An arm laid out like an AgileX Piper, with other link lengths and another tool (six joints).
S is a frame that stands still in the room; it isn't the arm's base.
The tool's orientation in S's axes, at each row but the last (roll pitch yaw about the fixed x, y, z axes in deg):
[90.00, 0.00, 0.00]
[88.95, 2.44, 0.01]
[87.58, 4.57, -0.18]
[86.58, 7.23, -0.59]
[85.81, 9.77, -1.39]
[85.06, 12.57, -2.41]
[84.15, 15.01, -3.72]
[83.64, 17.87, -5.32]
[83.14, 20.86, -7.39]
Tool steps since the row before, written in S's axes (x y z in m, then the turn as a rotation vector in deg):
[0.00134, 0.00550, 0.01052, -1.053, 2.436, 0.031]
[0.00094, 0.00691, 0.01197, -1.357, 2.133, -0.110]
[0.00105, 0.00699, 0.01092, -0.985, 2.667, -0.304]
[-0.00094, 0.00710, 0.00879, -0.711, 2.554, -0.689]
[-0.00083, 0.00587, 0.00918, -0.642, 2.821, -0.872]
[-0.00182, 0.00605, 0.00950, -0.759, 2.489, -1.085]
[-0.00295, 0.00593, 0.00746, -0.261, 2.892, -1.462]
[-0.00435, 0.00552, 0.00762, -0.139, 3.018, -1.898]
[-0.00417, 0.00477, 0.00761, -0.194, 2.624, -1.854]
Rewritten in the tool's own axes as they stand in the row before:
[0.00134, 0.01052, -0.00550, -1.053, 0.031, -2.436]
[0.00043, 0.01212, -0.00669, -1.351, -0.129, -2.136]
[0.00015, 0.01125, -0.00652, -0.966, -0.269, -2.678]
[-0.00211, 0.00900, -0.00656, -0.645, -0.623, -2.588]
[-0.00252, 0.00929, -0.00518, -0.552, -0.772, -2.869]
[-0.00409, 0.00930, -0.00519, -0.606, -1.031, -2.553]
[-0.00515, 0.00689, -0.00505, -0.054, -1.228, -3.010]
[-0.00695, 0.00629, -0.00442, 0.184, -1.591, -3.188]
[-0.00715, 0.00588, -0.00352, 0.165, -1.600, -2.788]

